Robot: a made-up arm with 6 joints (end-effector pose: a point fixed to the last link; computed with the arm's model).
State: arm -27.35 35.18 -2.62 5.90 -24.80 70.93
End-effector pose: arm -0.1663 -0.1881 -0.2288 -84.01 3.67 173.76
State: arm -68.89 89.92 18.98 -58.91 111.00 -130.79
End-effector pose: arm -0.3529 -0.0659 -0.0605 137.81 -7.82 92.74
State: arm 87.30 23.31 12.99 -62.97 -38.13 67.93
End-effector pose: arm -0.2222 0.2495 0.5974 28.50 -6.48 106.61
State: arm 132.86 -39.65 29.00 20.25 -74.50 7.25
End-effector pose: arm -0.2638 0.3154 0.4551 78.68 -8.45 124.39
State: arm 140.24 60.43 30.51 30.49 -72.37 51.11
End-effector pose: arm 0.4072 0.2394 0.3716 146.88 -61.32 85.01
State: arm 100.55 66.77 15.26 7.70 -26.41 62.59
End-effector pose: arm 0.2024 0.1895 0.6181 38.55 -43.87 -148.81
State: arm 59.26 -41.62 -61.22 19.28 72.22 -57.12
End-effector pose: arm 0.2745 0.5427 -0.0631 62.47 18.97 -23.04
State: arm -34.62 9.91 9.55 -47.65 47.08 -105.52
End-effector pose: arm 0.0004 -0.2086 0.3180 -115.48 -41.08 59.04
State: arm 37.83 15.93 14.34 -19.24 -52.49 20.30
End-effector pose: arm -0.1854 -0.2406 0.2914 -23.67 -56.60 -159.08
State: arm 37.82 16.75 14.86 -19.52 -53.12 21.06
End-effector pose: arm -0.1793 -0.2452 0.2879 -25.04 -56.55 -157.80
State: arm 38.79 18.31 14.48 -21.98 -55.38 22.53
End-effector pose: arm -0.1872 -0.2455 0.2820 -28.64 -57.20 -157.43
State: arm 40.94 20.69 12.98 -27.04 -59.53 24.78
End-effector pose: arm -0.2144 -0.2380 0.2743 -34.64 -58.68 -158.51
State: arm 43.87 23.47 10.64 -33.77 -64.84 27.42
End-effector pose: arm -0.2571 -0.2199 0.2670 -41.81 -60.60 -161.16
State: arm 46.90 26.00 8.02 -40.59 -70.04 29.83
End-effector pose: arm -0.3042 -0.1920 0.2619 -48.28 -62.41 -164.92
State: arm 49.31 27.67 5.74 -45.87 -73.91 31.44
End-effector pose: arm -0.3423 -0.1623 0.2589 -52.73 -63.63 -168.62
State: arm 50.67 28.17 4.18 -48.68 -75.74 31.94
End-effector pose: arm -0.3646 -0.1409 0.2572 -54.67 -64.06 -171.18
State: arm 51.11 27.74 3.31 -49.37 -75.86 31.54
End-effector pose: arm -0.3736 -0.1302 0.2564 -54.64 -63.90 -172.47
